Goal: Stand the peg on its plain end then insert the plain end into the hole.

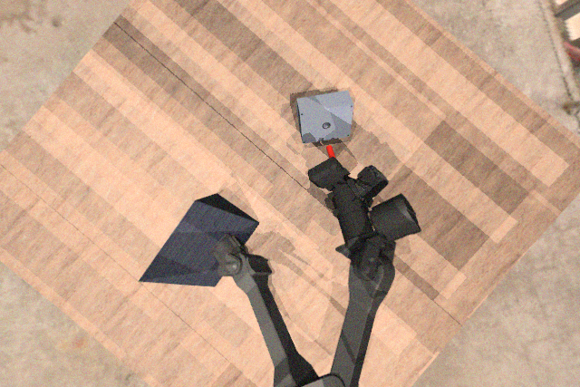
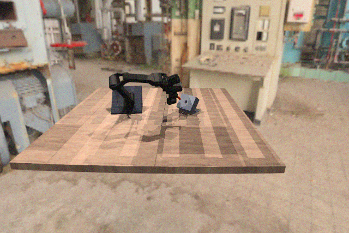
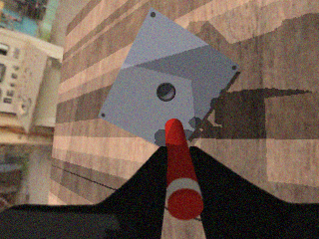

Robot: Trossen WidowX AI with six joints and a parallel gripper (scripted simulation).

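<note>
The sloped grey-blue panel is 90 mm to the left of my gripper tip, 80 mm below it and 70 mm ahead of it. Round my gripper tip: red peg 10 mm to the right, 10 mm behind, 10 mm above.
</note>
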